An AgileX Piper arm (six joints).
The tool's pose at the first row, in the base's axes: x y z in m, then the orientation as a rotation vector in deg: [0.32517, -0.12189, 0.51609, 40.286, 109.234, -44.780]
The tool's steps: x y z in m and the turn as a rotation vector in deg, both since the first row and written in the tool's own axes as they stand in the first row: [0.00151, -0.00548, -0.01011, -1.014, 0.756, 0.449]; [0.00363, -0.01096, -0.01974, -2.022, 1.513, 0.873]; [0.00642, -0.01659, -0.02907, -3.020, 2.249, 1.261]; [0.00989, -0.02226, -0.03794, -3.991, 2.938, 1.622]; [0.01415, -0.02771, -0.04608, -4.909, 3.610, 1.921]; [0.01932, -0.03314, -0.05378, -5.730, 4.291, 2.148]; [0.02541, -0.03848, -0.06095, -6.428, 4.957, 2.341]
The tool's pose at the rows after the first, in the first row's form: [0.31507, -0.11747, 0.51969, 40.454, 109.963, -43.315]; [0.30498, -0.11332, 0.52257, 40.599, 110.693, -41.865]; [0.29468, -0.10939, 0.52477, 40.703, 111.408, -40.447]; [0.28431, -0.10574, 0.52620, 40.772, 112.079, -39.077]; [0.27417, -0.10238, 0.52659, 40.806, 112.743, -37.799]; [0.26392, -0.09921, 0.52600, 40.837, 113.422, -36.656]; [0.25365, -0.09624, 0.52436, 40.906, 114.071, -35.658]
